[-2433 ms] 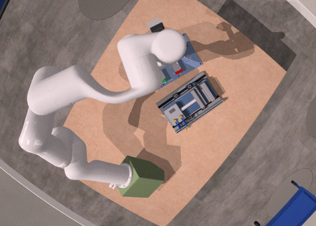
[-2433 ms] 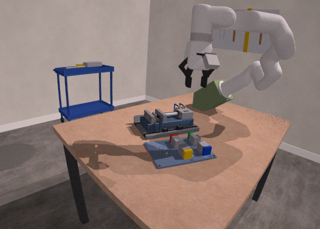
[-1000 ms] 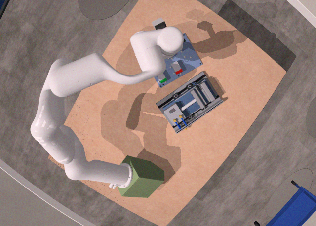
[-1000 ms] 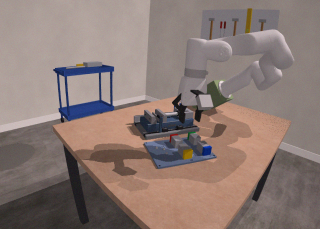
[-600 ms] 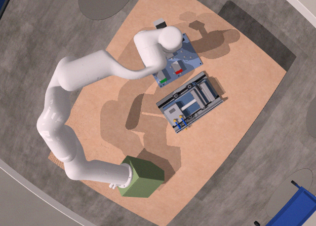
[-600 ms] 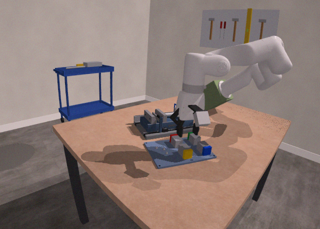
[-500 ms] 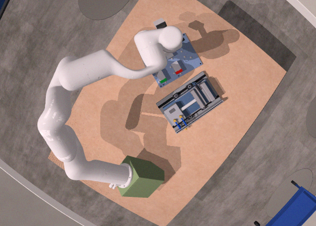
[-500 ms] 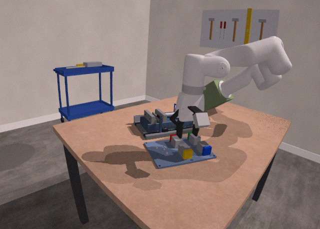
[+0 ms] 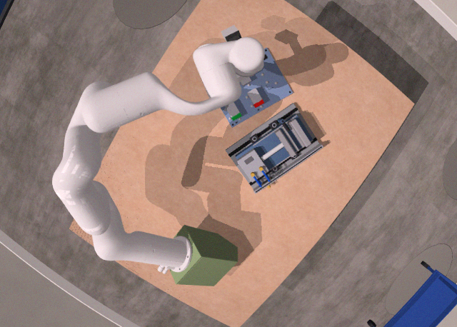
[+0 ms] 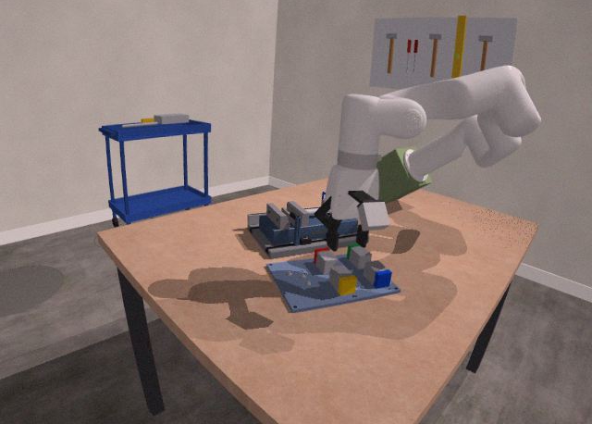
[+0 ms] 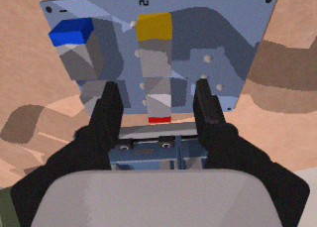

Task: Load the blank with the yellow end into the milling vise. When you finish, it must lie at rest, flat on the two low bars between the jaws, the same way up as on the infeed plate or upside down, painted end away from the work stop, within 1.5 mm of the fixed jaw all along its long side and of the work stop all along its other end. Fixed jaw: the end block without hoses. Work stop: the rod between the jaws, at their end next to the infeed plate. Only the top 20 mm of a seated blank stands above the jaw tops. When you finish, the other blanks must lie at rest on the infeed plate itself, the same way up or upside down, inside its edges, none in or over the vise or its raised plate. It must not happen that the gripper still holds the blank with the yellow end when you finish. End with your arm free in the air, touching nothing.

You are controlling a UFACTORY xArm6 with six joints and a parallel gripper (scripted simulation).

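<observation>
The yellow-ended blank is 100 mm below my hand. From my hand the other things lie so: red-ended blank (100 mm below, 80 mm to the right, 40 mm behind); then blue-ended blank (100 mm below, 80 mm behind, 40 mm to the left); then green-ended blank (120 mm behind, 100 mm below, 40 mm to the right).
</observation>
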